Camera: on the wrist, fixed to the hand. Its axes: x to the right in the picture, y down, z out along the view.
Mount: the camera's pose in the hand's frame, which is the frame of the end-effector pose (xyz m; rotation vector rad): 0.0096 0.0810 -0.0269 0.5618 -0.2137 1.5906
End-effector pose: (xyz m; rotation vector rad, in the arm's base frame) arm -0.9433 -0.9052 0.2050 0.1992 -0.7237 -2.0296
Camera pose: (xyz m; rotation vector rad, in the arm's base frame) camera -0.8784 -0.9554 0.2303 -0.2439 -1.0595 -0.3181
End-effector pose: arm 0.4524 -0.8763 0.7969 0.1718 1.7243 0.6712
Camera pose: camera 0.4056 -0.8146 0.8339 2.0416 1.2397 1.1477
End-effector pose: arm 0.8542 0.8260 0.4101 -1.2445 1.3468 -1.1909
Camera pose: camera 0.8181 0.8199 0.3324 0.2542 1.1769 -0.1793
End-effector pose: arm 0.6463 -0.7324 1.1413 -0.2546 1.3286 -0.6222
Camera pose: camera 0.6440 -0.6673 1.0853 1.0939 0.7388 0.4141
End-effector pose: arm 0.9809 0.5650 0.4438 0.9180 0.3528 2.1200
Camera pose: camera 0.9128 0.5206 0.4714 -1.2927 -0.0198 -1.9115
